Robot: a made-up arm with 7 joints.
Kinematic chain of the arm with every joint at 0, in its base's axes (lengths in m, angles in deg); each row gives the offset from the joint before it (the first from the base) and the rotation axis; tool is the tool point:
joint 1: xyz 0 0 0.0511 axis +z
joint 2: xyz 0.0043 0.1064 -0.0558 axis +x
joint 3: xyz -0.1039 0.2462 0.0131 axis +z
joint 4: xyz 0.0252 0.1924 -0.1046 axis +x
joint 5: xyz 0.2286 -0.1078 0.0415 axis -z
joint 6: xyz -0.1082 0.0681 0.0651 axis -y
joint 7: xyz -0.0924 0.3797 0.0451 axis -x
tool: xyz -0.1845 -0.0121 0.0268
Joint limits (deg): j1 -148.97..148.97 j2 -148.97..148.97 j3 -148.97..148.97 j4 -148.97..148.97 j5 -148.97..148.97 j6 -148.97..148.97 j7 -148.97..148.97
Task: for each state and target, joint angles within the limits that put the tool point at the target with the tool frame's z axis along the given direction. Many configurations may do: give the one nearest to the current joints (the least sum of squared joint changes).
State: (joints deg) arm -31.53 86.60 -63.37 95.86 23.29 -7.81 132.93
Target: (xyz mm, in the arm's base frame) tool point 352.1 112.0 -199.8 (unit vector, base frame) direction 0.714 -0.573 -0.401
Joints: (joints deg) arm 0.04 107.08 -20.72 128.68 69.17 -22.75 119.68
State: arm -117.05 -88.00 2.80 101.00 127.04 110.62 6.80
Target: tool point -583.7 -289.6 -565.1 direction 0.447 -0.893 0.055
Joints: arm -133.94 -85.94 -12.20 102.37 130.55 107.45 -20.00
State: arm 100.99 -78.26 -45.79 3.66 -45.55 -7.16 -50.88
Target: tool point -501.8 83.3 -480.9 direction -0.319 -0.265 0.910
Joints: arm 86.03 -63.16 -64.44 0.82 -27.37 -14.99 -44.73
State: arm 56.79 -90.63 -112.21 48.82 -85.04 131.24 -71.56
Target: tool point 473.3 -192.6 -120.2 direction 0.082 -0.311 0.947
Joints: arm 55.37 -107.30 -96.58 68.67 -115.36 95.63 -33.04
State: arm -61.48 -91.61 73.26 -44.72 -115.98 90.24 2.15
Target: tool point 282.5 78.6 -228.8 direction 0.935 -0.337 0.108
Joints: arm -66.33 -111.44 59.68 -62.32 -141.21 123.18 44.20
